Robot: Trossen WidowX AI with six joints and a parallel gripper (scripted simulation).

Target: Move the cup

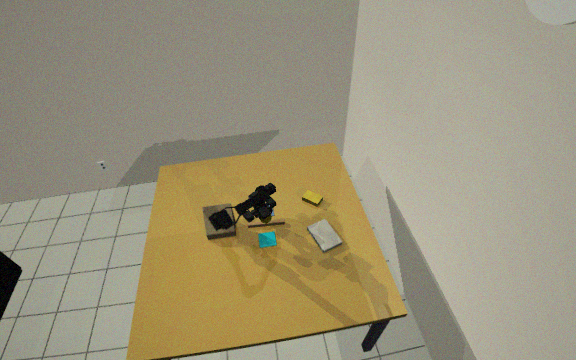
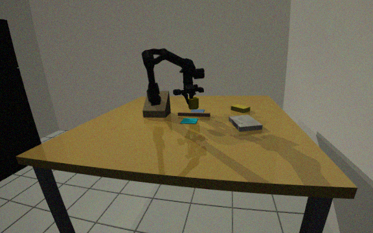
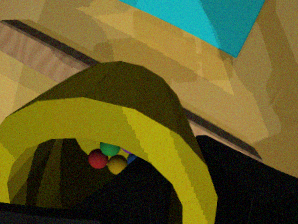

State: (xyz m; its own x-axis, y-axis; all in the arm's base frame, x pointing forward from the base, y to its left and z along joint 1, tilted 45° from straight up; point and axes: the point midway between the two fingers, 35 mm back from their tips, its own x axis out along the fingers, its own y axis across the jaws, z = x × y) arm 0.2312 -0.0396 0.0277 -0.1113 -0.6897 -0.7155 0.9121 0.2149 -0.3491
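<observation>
My gripper tip is 9 cm to the left of the cyan pad, 9 cm above it and 1 cm short of it. From my gripper tip the other things lie so: yellow cup: 2 cm ahead, 1 cm to the left; then grey flat box: 32 cm ahead, 17 cm to the right, 7 cm below; then thin bar: 8 cm below, 3 cm ahead, 1 cm to the left.
</observation>
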